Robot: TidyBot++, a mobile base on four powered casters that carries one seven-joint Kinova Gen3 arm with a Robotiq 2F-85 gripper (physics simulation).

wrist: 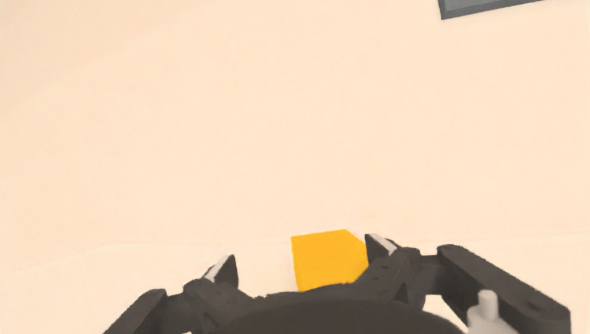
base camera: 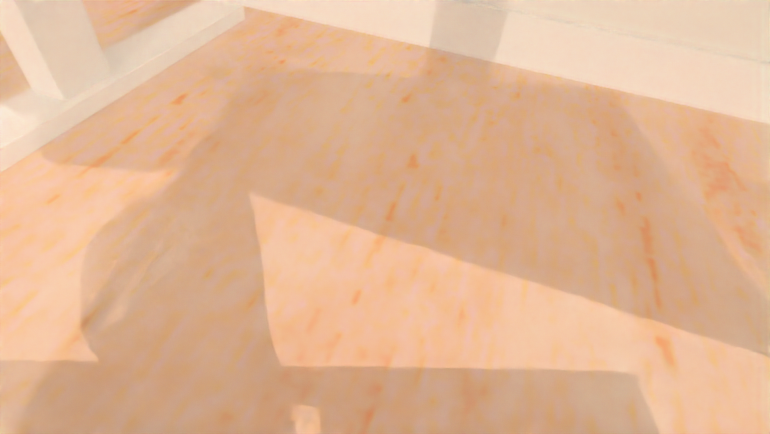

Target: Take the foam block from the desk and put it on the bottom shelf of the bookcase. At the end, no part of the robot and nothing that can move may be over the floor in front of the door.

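Frame: origin at the arm's base, x ahead, y left, z up, level; millimetres.
Seen in the pictures: gripper, fingertip midpoint: (wrist: 301, 258).
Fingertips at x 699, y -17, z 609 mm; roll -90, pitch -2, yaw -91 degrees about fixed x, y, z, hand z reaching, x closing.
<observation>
A point is followed by its place in that frame.
The foam block (wrist: 327, 260) @[x 719, y -36, z 598 mm] is an orange-yellow block in the lower middle of the wrist view, on a pale surface that looks like the desk top (wrist: 125, 270) @[x 872, y 229, z 553 mm]. My gripper (wrist: 301, 258) @[x 699, y -17, z 609 mm] is open, its two dark fingers spread wide. The block shows in the gap between the fingertips, nearer the right finger, which overlaps its right edge. The gripper's body hides the block's lower part. How far the block is from the fingertips I cannot tell. The bookcase is not recognisable in either view.
A grey picture frame (wrist: 490, 9) @[x 838, y -329, z 867 mm] hangs on the pale wall (wrist: 280, 125) @[x 956, y -11, z 749 mm] at the top right of the wrist view. In the base camera view, a white post on a white base rail (base camera: 161, 62) @[x 751, y 307, z -384 mm] stands at the upper left, and a pale wall base (base camera: 620, 64) @[x 791, y -432, z -354 mm] runs along the back. Shadows cross the wooden floor (base camera: 431, 307) @[x 335, y -75, z -397 mm].
</observation>
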